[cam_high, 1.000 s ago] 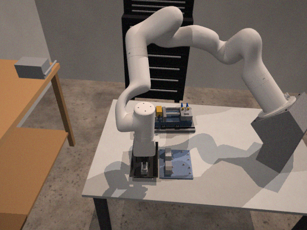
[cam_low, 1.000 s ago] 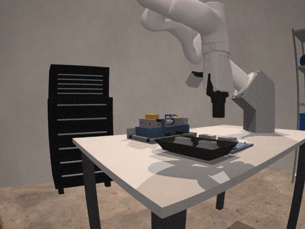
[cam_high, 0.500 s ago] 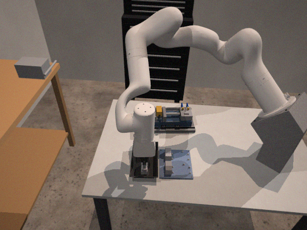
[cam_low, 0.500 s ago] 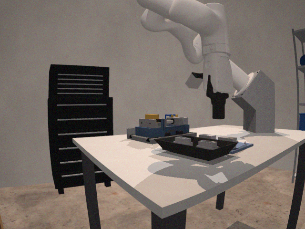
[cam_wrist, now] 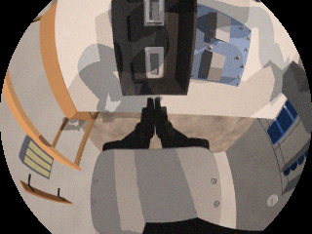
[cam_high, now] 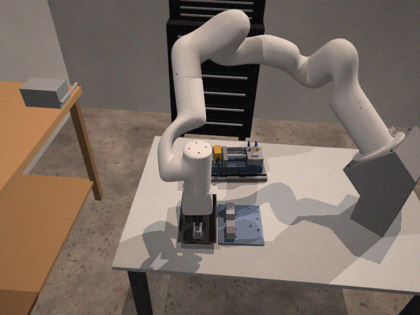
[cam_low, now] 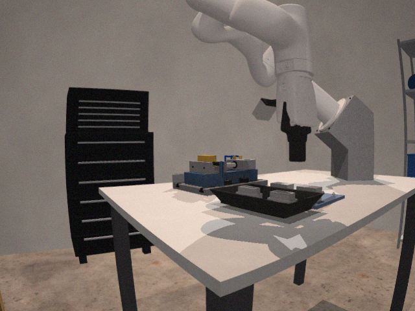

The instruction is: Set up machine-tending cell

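The brass blank lies 410 mm to the right of my hand, 90 mm behind it and 40 mm below it. From my hand the other things lie so: blue vise 410 mm to the right, 160 mm behind, 90 mm below; then aluminium blank 130 mm to the right, 130 mm behind, 110 mm below; then fixed jaw 410 mm to the right, 60 mm below, 60 mm behind.
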